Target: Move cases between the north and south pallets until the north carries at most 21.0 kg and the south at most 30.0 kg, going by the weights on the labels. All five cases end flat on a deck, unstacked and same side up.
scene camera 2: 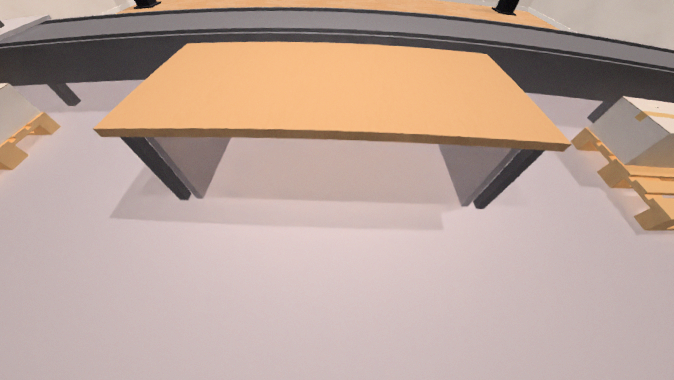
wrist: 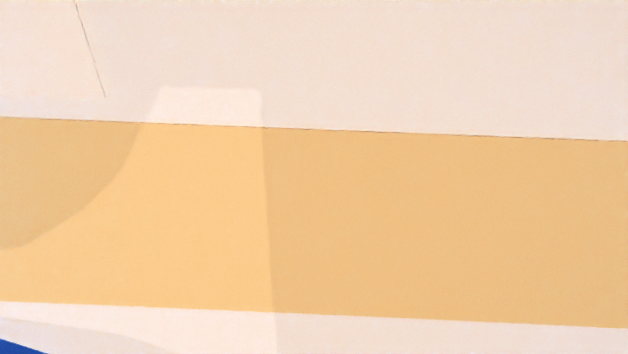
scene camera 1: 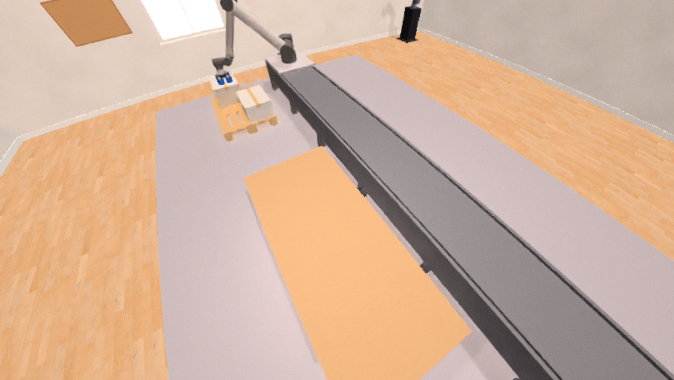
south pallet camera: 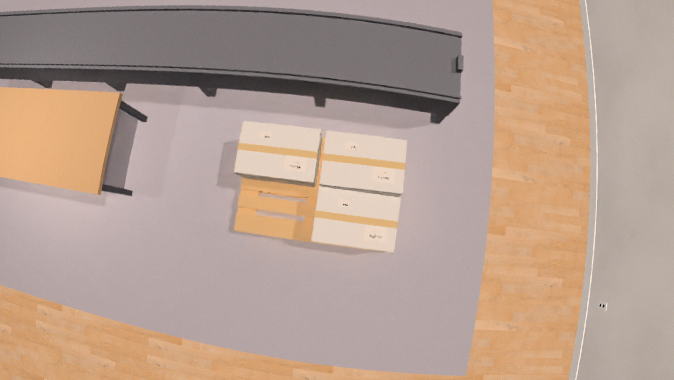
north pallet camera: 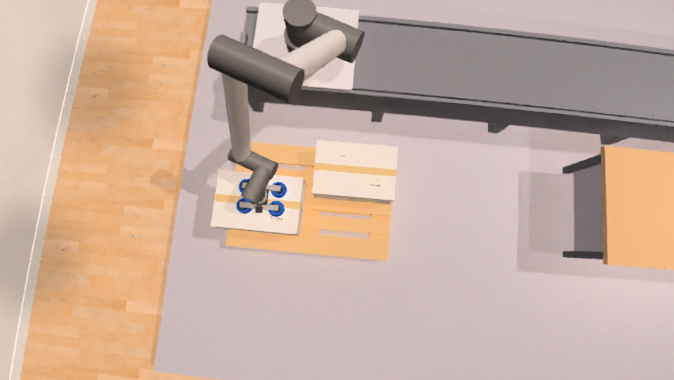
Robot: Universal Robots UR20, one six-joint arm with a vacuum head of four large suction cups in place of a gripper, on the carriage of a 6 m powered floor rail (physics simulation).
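Frame: origin at the arm's base, x ahead, y left, z up, level; metres.
Seen in the pictures: hand, tool point: (wrist: 322,250); arm's base, link origin: (scene camera 1: 289,60) (north pallet camera: 304,44).
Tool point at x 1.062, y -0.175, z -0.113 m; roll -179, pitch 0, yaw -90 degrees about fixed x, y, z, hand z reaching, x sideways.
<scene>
Offsets run from my tool point to a thing's top centre. "spot": to the spot under its first point. Level surfaces: height alone.
My suction gripper (scene camera 1: 224,79) (north pallet camera: 261,197) has its blue cups on top of a white case with tan tape @(0.027 m up, 0.027 m ahead, 0.032 m right) (scene camera 1: 227,95) (north pallet camera: 230,217) (wrist: 400,60) and holds it level. This case is low at the north pallet's @(spot: 0.313 m down, 0.265 m ahead, 0.546 m left) (scene camera 1: 223,120) (north pallet camera: 345,250) outer end, overhanging its left edge in the north pallet view; whether it touches the deck is unclear. Another white case @(0.065 m down, 0.265 m back, 0.596 m left) (scene camera 1: 261,110) (north pallet camera: 355,182) (scene camera 2: 15,115) sits flat on the rail-side inner corner. On the south pallet (south pallet camera: 270,227) (scene camera 2: 612,172) are three flat cases (south pallet camera: 275,162) (south pallet camera: 350,175) (south pallet camera: 345,230). Label weights are unreadable.
A wooden table @(0.073 m up) (scene camera 1: 340,250) (scene camera 2: 325,90) (north pallet camera: 640,210) (south pallet camera: 50,135) stands between the pallets. The dark floor rail (scene camera 1: 400,150) (north pallet camera: 475,70) (south pallet camera: 250,45) runs alongside. The arm's carriage (north pallet camera: 335,75) is at the rail's north end, and a wall lies beyond the north pallet.
</scene>
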